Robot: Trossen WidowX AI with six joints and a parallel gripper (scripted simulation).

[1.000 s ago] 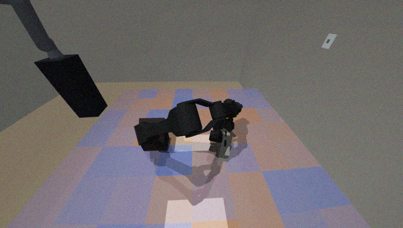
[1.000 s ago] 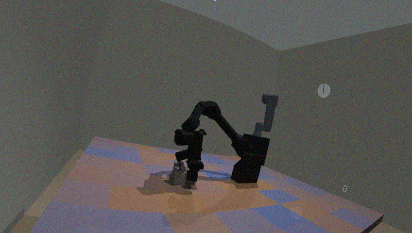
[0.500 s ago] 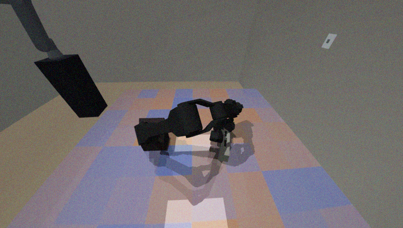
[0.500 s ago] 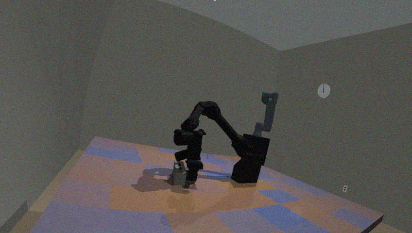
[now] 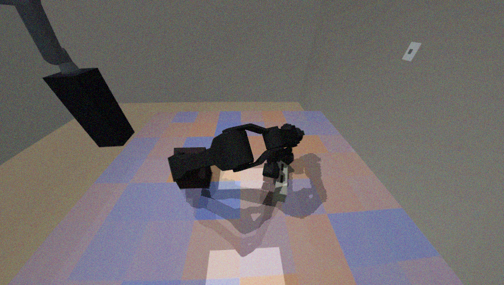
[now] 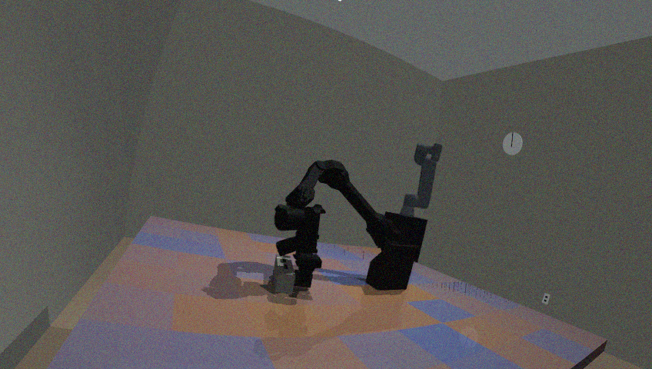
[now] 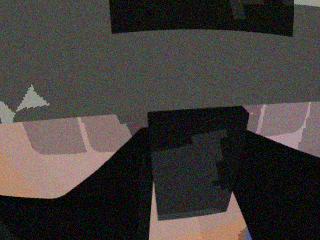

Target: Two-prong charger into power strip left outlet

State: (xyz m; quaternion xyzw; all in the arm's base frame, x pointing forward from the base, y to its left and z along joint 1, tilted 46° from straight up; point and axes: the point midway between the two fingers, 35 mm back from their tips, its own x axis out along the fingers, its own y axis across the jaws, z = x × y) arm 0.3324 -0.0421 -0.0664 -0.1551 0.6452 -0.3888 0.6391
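The two-prong charger lies 20 mm ahead of my gripper tip and 10 mm above it.
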